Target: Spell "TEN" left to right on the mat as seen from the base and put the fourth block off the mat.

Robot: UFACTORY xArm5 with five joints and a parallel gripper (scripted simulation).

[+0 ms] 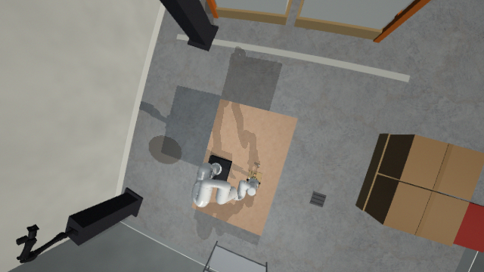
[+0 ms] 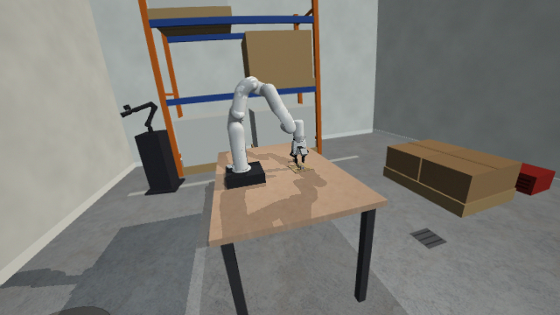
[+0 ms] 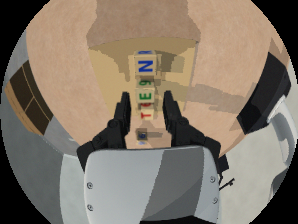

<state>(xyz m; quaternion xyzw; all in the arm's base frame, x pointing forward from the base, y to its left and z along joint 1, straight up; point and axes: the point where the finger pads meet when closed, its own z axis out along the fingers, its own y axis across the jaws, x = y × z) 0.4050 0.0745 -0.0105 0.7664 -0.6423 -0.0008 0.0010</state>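
The tan mat is 5 cm below my hand.
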